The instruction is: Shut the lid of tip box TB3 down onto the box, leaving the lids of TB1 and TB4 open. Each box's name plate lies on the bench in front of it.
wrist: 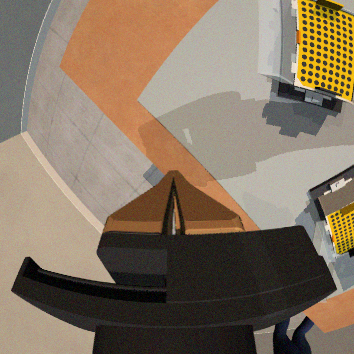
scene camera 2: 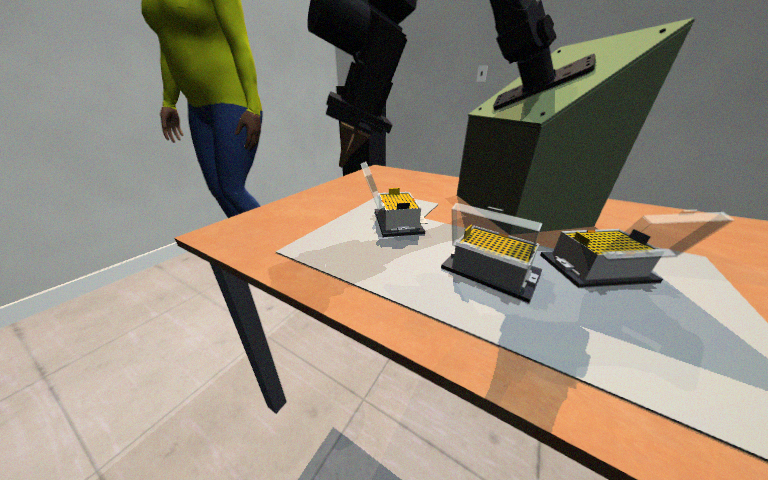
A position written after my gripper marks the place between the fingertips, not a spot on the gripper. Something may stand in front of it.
Scene:
my gripper: wrist 173, 177; scene camera 2 340, 166

